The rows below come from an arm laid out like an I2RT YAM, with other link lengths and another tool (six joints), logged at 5 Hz.
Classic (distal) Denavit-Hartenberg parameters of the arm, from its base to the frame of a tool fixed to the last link. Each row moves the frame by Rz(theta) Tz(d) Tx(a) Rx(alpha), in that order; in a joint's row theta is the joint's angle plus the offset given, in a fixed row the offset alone. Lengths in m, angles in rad.
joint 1: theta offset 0, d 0.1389, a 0.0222, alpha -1.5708
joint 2: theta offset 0, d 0, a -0.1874, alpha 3.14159
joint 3: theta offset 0.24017, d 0, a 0.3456, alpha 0
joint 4: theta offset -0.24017, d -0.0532, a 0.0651, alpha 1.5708
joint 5: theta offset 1.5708, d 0.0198, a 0, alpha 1.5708
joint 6: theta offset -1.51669, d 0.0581, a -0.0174, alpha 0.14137
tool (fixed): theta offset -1.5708, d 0.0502, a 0, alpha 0
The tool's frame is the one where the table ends.
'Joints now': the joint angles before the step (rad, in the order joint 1, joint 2, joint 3, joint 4, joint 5, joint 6). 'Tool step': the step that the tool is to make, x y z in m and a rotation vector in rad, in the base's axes. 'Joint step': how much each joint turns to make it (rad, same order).
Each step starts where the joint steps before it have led.
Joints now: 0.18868, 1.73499, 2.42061, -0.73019, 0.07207, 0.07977
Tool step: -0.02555, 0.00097, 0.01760, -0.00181, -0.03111, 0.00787
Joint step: 0.01683, -0.05214, 0.00301, -0.02442, 0.00919, -0.00762
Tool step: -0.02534, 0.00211, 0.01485, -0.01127, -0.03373, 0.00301
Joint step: 0.02608, -0.05674, -0.01068, -0.01387, 0.02303, -0.01845
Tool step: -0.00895, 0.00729, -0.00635, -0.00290, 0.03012, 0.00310
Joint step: 0.03225, -0.03380, -0.04134, -0.02291, 0.02917, 0.00451
